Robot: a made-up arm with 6 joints.
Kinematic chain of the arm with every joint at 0, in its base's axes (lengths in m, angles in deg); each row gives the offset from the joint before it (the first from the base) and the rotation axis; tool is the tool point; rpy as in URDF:
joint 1: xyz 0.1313 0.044 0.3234 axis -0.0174 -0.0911 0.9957
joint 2: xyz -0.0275 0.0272 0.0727 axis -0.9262 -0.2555 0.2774
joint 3: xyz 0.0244 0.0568 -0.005 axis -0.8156 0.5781 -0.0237
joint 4: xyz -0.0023 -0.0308 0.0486 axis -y
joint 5: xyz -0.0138 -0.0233 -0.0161 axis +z
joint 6: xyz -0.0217 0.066 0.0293 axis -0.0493 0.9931 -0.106
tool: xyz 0.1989 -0.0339 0.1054 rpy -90 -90 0
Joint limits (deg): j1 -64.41..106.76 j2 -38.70..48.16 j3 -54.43..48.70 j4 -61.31..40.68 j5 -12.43..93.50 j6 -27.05..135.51
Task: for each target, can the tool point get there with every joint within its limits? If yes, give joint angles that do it. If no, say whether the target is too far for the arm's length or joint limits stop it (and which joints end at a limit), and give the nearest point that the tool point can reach.
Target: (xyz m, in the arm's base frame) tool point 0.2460 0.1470 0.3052
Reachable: yes | joints 3.27 2.25 32.42 -25.30 23.06 33.78
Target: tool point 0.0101 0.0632 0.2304
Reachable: yes | joints 91.72 36.88 32.62 -9.84 67.06 44.50
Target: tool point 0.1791 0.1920 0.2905
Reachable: yes | joints 34.65 7.25 -40.73 17.50 17.85 104.34
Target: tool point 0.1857 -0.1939 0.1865
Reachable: no: joint limits stop it (at a limit: joint 1, joint 3, joint 4, joint 6) | nearest point 0.1614 -0.1367 0.2375 | short by 0.080 m
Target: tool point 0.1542 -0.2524 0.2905
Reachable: no: joint limits stop it (at a limit: joint 1, joint 4, joint 6) | nearest point 0.1369 -0.1817 0.3112 | short by 0.076 m
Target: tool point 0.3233 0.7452 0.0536
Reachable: no: too far | nearest point 0.2169 0.3534 0.3123 | short by 0.481 m
